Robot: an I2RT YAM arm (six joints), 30 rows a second.
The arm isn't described. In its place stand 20 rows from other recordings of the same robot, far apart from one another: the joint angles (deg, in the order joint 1, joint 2, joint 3, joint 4, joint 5, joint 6), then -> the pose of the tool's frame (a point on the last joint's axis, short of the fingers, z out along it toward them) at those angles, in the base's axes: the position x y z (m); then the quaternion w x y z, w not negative.
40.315, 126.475, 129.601, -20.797, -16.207, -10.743 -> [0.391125 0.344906 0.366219 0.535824 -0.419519 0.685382 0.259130]
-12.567, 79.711, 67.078, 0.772, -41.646, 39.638 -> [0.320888 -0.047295 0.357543 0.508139 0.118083 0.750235 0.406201]
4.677, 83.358, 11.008, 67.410, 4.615, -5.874 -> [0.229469 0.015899 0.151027 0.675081 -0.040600 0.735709 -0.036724]
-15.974, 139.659, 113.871, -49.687, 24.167, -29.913 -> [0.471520 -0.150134 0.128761 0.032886 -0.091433 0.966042 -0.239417]
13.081, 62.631, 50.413, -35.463, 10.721, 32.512 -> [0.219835 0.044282 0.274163 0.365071 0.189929 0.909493 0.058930]
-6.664, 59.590, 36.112, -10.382, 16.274, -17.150 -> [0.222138 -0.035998 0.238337 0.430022 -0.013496 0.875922 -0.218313]
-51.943, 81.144, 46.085, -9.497, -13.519, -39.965 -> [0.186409 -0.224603 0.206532 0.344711 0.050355 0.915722 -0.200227]
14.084, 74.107, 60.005, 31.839, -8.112, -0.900 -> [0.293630 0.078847 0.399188 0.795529 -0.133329 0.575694 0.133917]
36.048, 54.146, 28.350, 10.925, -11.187, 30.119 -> [0.171659 0.133481 0.246927 0.466208 -0.100143 0.784764 0.395937]
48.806, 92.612, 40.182, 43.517, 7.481, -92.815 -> [0.225405 0.250495 0.202688 0.582815 -0.702222 0.289296 -0.288996]
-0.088, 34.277, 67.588, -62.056, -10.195, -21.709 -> [0.069255 0.006195 0.394439 0.512743 -0.205220 0.833393 -0.020865]
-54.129, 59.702, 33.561, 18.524, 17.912, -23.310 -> [0.131822 -0.200984 0.273064 0.434292 0.296356 0.689374 -0.498324]
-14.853, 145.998, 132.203, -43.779, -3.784, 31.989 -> [0.532058 -0.138671 0.168539 0.271219 0.373010 0.884300 0.072924]
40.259, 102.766, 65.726, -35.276, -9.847, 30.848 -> [0.257952 0.226421 0.167366 0.075282 -0.093908 0.980070 0.158043]
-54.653, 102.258, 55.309, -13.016, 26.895, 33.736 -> [0.183607 -0.286703 0.141860 0.207051 0.698033 0.631499 -0.266626]
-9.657, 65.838, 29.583, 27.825, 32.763, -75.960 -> [0.241058 -0.060561 0.242632 0.314654 -0.243009 0.708933 -0.582540]
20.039, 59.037, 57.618, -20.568, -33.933, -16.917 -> [0.206064 0.096314 0.355032 0.528156 -0.406093 0.700289 0.256388]
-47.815, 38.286, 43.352, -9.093, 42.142, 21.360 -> [0.084152 -0.128425 0.351422 0.559178 0.589297 0.422806 -0.401602]
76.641, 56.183, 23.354, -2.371, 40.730, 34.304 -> [0.067420 0.183369 0.192227 0.499075 -0.151219 0.833991 0.180321]
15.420, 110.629, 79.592, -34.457, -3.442, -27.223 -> [0.384363 0.108233 0.185996 0.214026 -0.361095 0.907606 0.007382]
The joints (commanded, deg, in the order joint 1, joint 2, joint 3, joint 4, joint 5, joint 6), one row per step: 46.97 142.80 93.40 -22.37 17.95 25.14; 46.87 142.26 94.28 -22.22 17.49 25.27; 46.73 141.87 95.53 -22.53 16.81 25.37; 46.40 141.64 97.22 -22.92 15.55 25.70; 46.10 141.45 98.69 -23.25 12.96 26.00; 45.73 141.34 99.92 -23.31 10.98 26.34; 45.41 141.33 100.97 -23.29 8.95 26.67; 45.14 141.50 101.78 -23.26 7.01 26.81; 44.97 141.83 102.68 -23.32 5.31 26.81; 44.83 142.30 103.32 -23.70 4.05 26.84; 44.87 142.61 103.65 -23.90 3.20 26.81; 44.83 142.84 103.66 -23.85 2.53 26.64; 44.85 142.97 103.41 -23.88 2.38 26.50
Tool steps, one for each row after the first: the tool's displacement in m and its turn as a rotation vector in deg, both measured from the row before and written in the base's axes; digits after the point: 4 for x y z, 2 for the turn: 0.0037 0.0032 0.0080 1.50 -0.75 -0.07; 0.0041 0.0033 0.0082 1.45 -0.44 0.01; 0.0059 0.0033 0.0089 2.06 -0.18 -0.15; 0.0045 0.0033 0.0077 2.74 0.83 0.46; 0.0047 0.0020 0.0064 2.32 0.45 0.15; 0.0039 0.0018 0.0049 2.19 0.61 0.27; 0.0029 0.0013 0.0023 1.75 0.79 0.48; 0.0024 0.0018 0.0014 1.43 0.71 0.61; 0.0013 0.0006 -0.0013 0.66 0.95 0.41; -0.0002 0.0011 -0.0012 0.40 0.65 0.46; -0.0001 0.0000 -0.0019 0.24 0.49 0.42; -0.0009 -0.0006 -0.0023 -0.24 0.34 0.21
